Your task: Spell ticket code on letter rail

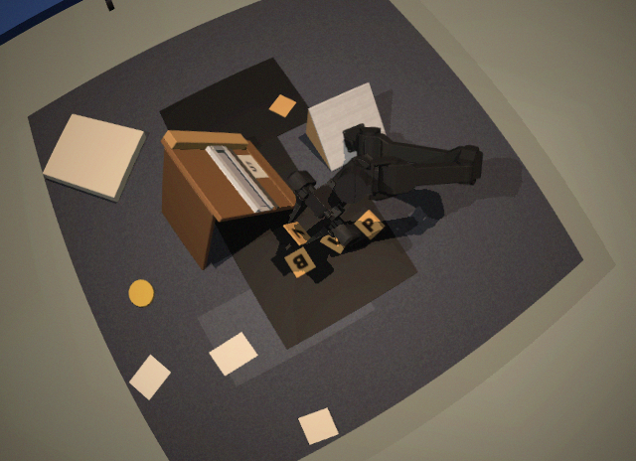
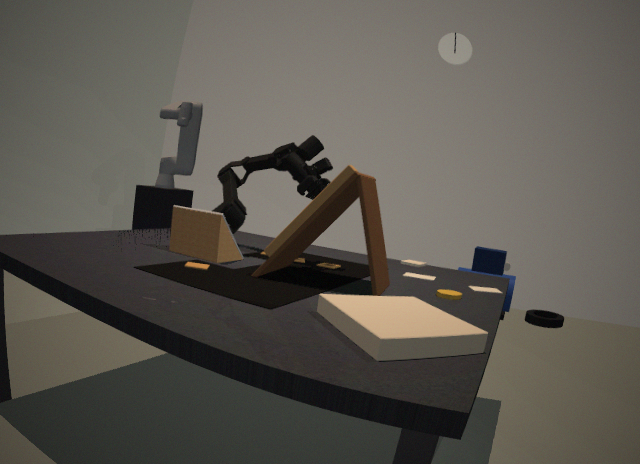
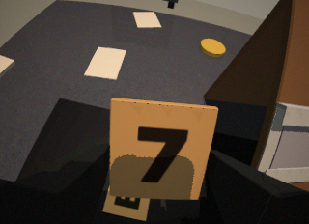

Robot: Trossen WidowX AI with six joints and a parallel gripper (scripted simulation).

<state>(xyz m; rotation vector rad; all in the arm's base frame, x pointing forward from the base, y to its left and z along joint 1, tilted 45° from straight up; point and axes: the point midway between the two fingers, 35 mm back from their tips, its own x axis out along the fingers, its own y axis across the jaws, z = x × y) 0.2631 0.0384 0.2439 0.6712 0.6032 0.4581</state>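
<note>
Right now my gripper tip is 240 mm to the left of the white ticket, 100 mm above it and 10 mm short of it. Round my gripper tip: dark mat: 200 mm to the right, 180 mm below, 80 mm behind; then letter tile: right at my gripper tip; then yellow disc: 410 mm ahead, 170 mm below, 90 mm to the right.
</note>
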